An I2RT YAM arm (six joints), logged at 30 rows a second.
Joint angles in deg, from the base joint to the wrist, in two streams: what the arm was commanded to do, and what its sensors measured. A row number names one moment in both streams.
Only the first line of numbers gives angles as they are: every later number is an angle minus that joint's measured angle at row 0.
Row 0, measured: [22.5 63.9 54.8 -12.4 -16.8 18.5]
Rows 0 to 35, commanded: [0.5 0.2 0.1 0.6 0.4 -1.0]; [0.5 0.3 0.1 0.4 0.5 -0.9]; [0.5 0.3 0.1 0.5 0.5 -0.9]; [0.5 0.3 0.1 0.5 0.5 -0.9]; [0.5 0.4 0.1 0.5 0.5 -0.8]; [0.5 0.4 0.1 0.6 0.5 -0.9]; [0.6 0.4 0.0 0.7 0.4 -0.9]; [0.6 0.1 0.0 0.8 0.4 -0.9]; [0.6 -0.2 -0.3 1.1 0.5 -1.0]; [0.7 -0.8 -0.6 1.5 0.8 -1.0]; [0.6 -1.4 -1.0 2.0 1.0 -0.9]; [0.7 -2.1 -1.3 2.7 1.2 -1.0]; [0.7 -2.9 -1.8 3.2 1.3 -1.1]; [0.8 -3.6 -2.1 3.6 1.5 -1.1]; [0.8 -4.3 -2.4 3.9 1.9 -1.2]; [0.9 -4.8 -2.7 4.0 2.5 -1.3]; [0.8 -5.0 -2.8 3.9 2.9 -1.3]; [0.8 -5.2 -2.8 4.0 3.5 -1.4]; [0.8 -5.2 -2.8 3.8 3.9 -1.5]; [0.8 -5.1 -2.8 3.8 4.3 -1.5]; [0.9 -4.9 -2.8 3.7 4.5 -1.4]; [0.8 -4.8 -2.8 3.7 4.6 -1.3]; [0.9 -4.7 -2.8 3.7 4.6 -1.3]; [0.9 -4.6 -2.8 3.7 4.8 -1.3]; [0.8 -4.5 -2.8 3.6 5.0 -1.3]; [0.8 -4.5 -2.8 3.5 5.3 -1.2]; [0.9 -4.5 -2.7 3.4 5.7 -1.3]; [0.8 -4.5 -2.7 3.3 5.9 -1.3]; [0.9 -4.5 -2.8 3.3 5.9 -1.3]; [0.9 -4.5 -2.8 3.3 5.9 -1.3]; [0.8 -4.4 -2.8 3.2 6.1 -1.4]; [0.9 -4.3 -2.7 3.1 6.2 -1.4]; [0.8 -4.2 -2.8 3.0 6.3 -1.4]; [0.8 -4.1 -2.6 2.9 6.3 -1.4]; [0.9 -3.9 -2.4 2.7 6.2 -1.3]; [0.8 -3.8 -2.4 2.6 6.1 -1.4]
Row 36, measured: [0.4 -4.2 -2.2 2.6 5.5 -0.8]
